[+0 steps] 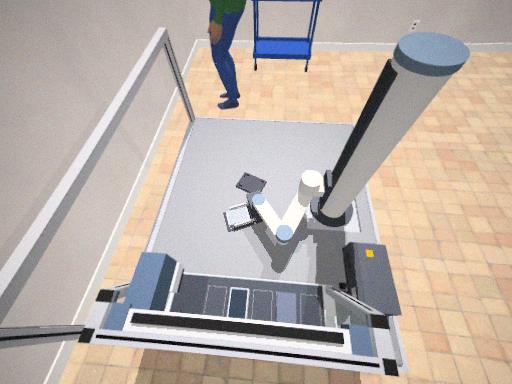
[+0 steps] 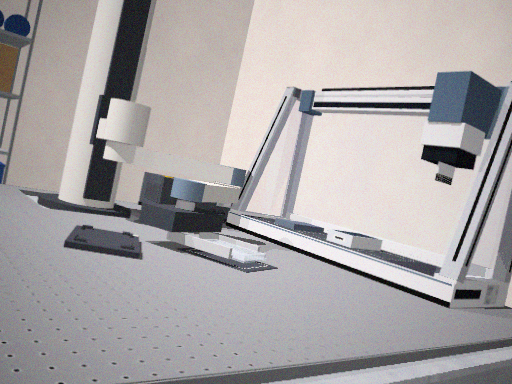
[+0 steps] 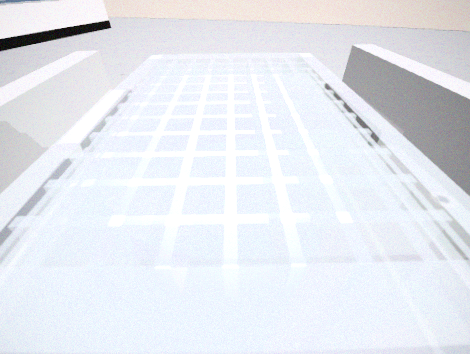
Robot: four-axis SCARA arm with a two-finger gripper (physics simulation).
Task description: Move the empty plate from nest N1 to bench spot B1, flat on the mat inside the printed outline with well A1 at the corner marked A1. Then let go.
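Pixels of known places: gripper, fingertip midpoint: (image 1: 231,217) (image 2: 245,252) (image 3: 228,72); arm's base, origin of the base link: (image 1: 330,207) (image 2: 84,209).
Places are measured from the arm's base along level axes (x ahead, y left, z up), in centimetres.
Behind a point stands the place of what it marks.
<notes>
The clear, pale plate (image 1: 239,216) @[x 54.3, y 11.6, z 3.9 cm] (image 2: 248,256) @[x 62.1, y 10.6, z 3.8 cm] (image 3: 230,165) @[x 52.4, y 9.8, z 4.0 cm] lies between the two white fingers of my gripper (image 1: 233,218) @[x 58.7, y 12.3, z 3.8 cm] (image 2: 248,251) @[x 58.7, y 12.3, z 3.8 cm] (image 3: 228,72) @[x 58.7, y 12.3, z 3.8 cm], which is shut on it. The plate looks level and is over the dark bench mat (image 1: 232,228) @[x 57.7, y 18.4, z 1.4 cm] (image 2: 262,268) @[x 61.5, y 15.2, z 1.5 cm], very low; I cannot tell whether it touches. Part of the mat's printed outline shows around the plate; the A1 mark and well A1 cannot be made out. A dark nest block (image 1: 251,183) @[x 49.6, y -12.5, z 2.5 cm] (image 2: 103,239) @[x 51.6, y -13.7, z 2.5 cm] with raised corner pieces stands beside the mat, with no plate on it.
The arm's column (image 1: 385,130) @[x 2.7, y 7.0, z 68.8 cm] (image 2: 82,110) @[x 2.9, y -6.9, z 26.5 cm] stands at one side of the bench. A gantry machine (image 1: 235,327) @[x 44.9, y 64.4, z 52.0 cm] (image 2: 375,106) @[x 41.4, y 62.3, z 46.1 cm] with a deck stands along another side. A dark box with a yellow label (image 1: 375,280) @[x -12.4, y 42.1, z 12.8 cm] is near it. A person (image 1: 227,60) and a blue cart (image 1: 282,48) are beyond the bench.
</notes>
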